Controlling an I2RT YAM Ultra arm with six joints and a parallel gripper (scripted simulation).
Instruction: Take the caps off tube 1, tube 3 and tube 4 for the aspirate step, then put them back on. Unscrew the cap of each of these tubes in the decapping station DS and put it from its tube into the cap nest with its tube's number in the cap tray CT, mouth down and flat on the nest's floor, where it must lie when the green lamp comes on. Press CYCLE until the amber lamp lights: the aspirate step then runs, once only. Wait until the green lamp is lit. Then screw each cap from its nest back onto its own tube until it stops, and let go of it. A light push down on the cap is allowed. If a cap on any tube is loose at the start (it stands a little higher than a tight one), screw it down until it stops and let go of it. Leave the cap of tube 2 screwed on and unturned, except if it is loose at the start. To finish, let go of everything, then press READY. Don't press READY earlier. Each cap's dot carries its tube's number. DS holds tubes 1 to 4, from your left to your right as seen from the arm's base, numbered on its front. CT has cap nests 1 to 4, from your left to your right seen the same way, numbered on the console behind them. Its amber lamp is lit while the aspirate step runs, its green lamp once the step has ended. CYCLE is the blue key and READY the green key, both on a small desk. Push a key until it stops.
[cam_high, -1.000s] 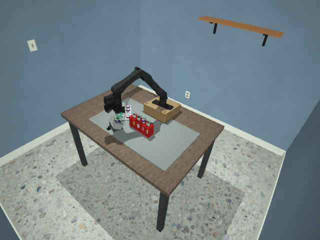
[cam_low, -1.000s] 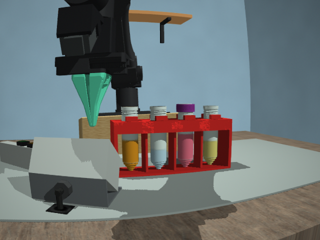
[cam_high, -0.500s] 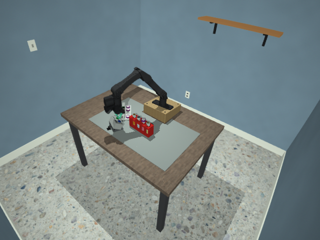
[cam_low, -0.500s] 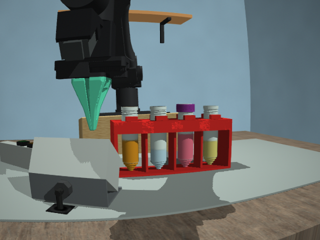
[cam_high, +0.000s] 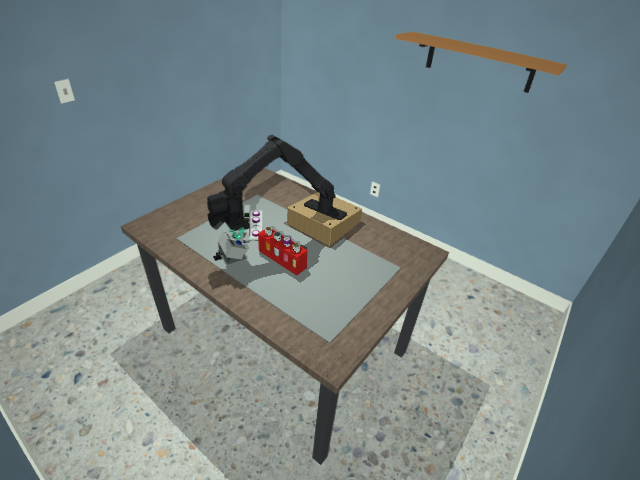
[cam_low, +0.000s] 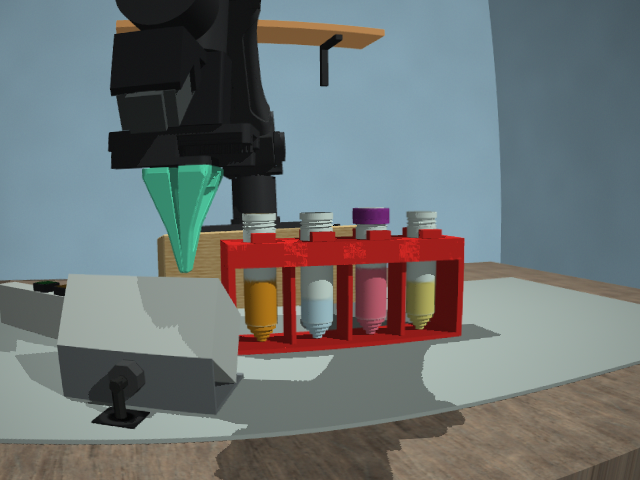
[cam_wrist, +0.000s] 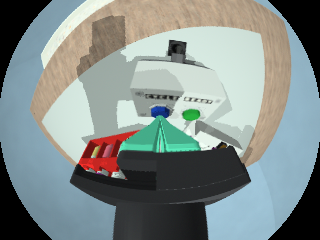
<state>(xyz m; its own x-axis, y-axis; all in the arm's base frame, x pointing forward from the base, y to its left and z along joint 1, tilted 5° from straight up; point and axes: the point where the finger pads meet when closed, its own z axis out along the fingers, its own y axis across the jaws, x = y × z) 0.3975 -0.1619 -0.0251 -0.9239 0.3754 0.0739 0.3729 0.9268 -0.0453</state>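
The blue key lies 20 mm below my hand. Also, from my hand: grey key desk (40 mm below, 20 mm to the right); then green key (40 mm to the right, 20 mm below, 20 mm behind).
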